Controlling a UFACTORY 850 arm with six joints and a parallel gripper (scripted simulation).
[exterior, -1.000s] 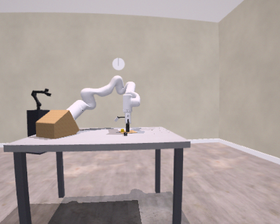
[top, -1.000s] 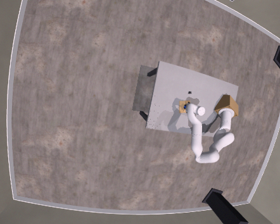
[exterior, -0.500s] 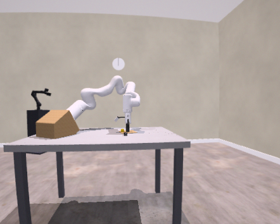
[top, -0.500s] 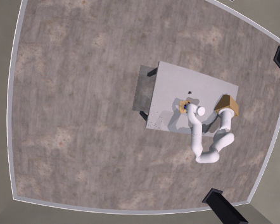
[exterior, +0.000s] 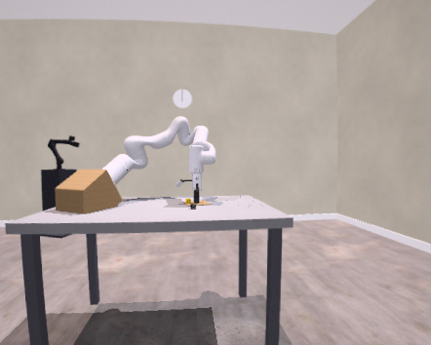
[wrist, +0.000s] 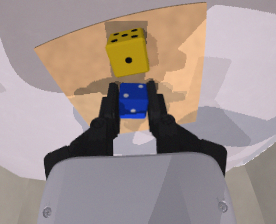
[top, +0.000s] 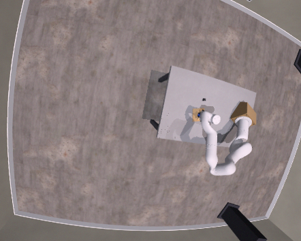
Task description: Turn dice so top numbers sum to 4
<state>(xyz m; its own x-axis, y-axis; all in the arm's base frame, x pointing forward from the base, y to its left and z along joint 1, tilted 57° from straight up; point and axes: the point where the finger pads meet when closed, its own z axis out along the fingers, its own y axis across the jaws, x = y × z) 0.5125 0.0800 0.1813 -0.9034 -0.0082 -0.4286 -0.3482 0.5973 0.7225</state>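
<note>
The blue die lies 1 cm below my hand. The rest, counted from my hand: yellow die (4 cm behind, 2 cm to the right, 1 cm below); then tan mat (2 cm below); then black die (17 cm to the right, 3 cm ahead, 1 cm below).
</note>
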